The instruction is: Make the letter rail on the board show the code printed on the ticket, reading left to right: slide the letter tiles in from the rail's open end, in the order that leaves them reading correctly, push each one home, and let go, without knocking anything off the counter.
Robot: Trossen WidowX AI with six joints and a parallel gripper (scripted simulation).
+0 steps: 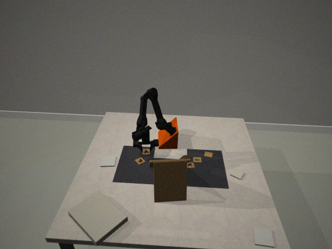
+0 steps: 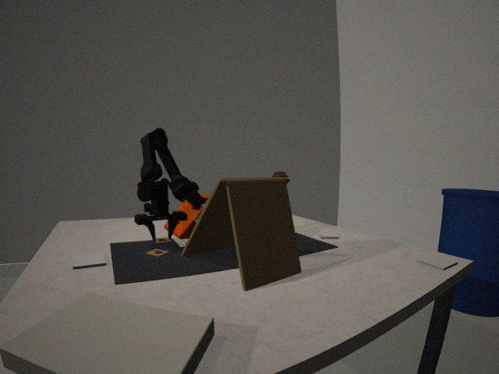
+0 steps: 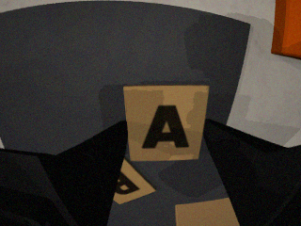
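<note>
Right now my gripper tip is 8 cm short of the tile marked p, 5 cm to the left of it and 2 cm above it. Round my gripper tip: white ticket: 21 cm ahead, 14 cm to the left, 7 cm above; then dark mat: 18 cm to the left, 10 cm ahead, 2 cm below; then tan tile marked 3: 27 cm ahead, 17 cm to the left, 14 cm above.
</note>
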